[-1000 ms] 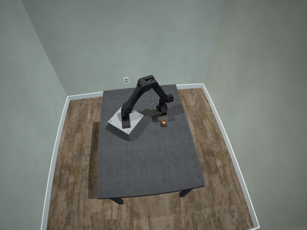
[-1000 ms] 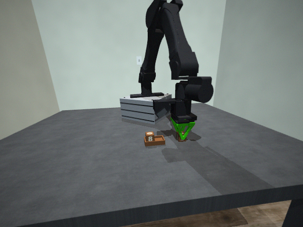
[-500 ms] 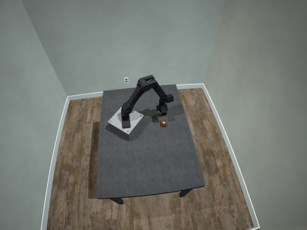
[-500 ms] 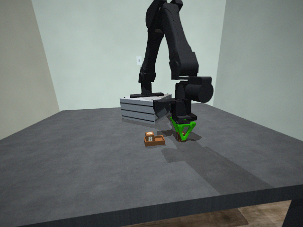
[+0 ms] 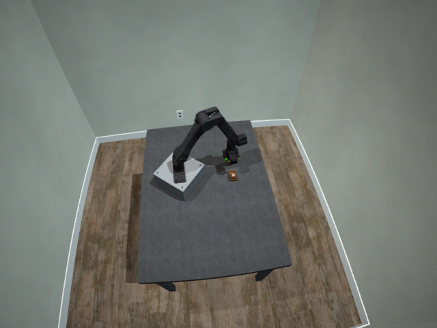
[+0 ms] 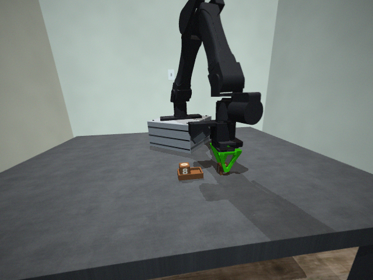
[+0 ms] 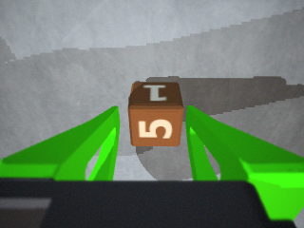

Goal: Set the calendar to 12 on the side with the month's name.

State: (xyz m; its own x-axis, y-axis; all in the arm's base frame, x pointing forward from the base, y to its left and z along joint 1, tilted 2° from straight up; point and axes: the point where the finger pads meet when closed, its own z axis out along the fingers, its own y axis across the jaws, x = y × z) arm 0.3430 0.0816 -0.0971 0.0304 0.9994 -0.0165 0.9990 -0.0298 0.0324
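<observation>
The brown tray lies 11 cm to the right of my hand, 1 cm below it and 1 cm behind it.
</observation>
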